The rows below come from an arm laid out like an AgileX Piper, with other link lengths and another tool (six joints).
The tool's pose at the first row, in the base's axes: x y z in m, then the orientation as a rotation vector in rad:
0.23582 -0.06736 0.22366 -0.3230 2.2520 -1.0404
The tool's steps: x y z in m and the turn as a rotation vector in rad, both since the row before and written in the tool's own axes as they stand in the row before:
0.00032 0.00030 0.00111 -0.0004 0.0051 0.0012
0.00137 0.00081 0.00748 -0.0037 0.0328 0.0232
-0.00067 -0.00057 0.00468 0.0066 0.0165 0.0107
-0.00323 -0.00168 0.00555 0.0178 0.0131 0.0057
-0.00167 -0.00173 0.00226 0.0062 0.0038 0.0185
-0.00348 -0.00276 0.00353 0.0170 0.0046 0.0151
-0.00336 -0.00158 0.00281 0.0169 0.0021 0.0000
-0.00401 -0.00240 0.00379 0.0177 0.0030 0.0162
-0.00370 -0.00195 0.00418 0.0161 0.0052 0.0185
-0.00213 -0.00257 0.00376 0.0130 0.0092 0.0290
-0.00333 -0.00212 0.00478 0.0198 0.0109 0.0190
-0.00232 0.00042 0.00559 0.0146 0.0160 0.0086
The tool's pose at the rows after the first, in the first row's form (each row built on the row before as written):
0.23629 -0.06797 0.22275 -0.3195 2.2567 -1.0413
0.23998 -0.07254 0.21785 -0.2791 2.2864 -1.0376
0.24331 -0.07550 0.21618 -0.2562 2.2963 -1.0455
0.24907 -0.07879 0.21599 -0.2362 2.2970 -1.0673
0.25159 -0.08073 0.21687 -0.2102 2.2946 -1.0663
0.25617 -0.08354 0.21870 -0.1835 2.2868 -1.0793
0.26031 -0.08522 0.22003 -0.1757 2.2788 -1.0990
0.26540 -0.08787 0.22184 -0.1484 2.2685 -1.1115
0.27045 -0.09069 0.22308 -0.1180 2.2605 -1.1215
0.27380 -0.09423 0.22430 -0.0747 2.2555 -1.1236
0.27866 -0.09793 0.22536 -0.0391 2.2497 -1.1387
0.28361 -0.10103 0.22374 -0.0145 2.2533 -1.1547

